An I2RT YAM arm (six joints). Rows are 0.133 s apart.
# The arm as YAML. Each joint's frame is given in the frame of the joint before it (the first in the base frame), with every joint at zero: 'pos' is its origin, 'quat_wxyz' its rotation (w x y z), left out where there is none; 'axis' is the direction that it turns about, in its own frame. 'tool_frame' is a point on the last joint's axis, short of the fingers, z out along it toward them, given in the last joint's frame.
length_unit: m
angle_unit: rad
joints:
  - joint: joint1
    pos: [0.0, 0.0, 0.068]
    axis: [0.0, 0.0, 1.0]
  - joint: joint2
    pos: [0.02, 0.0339, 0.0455]
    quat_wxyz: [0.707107, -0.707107, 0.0, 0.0]
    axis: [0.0, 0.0, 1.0]
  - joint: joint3
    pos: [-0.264, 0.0, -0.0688]
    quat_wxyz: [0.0, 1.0, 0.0, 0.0]
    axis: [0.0, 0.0, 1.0]
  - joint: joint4
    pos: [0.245, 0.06, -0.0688]
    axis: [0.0, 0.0, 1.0]
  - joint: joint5
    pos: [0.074, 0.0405, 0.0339]
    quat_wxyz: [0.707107, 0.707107, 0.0, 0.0]
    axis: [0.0, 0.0, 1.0]
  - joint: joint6
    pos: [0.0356, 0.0, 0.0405]
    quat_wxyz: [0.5, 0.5, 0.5, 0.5]
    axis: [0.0, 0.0, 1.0]
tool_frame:
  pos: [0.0, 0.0, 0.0]
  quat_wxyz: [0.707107, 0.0, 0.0, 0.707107]
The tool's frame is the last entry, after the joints.
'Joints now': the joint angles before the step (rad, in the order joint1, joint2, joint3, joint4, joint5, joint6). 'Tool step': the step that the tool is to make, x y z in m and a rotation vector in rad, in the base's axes. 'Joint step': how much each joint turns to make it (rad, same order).
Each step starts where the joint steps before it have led.
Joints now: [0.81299, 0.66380, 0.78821, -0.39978, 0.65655, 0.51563]
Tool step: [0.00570, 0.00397, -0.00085, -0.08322, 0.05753, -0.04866]
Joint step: [-0.00001, 0.05861, 0.04415, -0.08633, 0.05100, 0.00124]
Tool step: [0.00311, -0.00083, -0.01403, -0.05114, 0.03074, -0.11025]
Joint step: [-0.00076, 0.02147, -0.02510, -0.04318, 0.10519, 0.04555]
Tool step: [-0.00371, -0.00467, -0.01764, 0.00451, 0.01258, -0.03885]
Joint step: [0.00135, -0.03390, -0.06721, -0.00423, 0.02987, 0.04368]
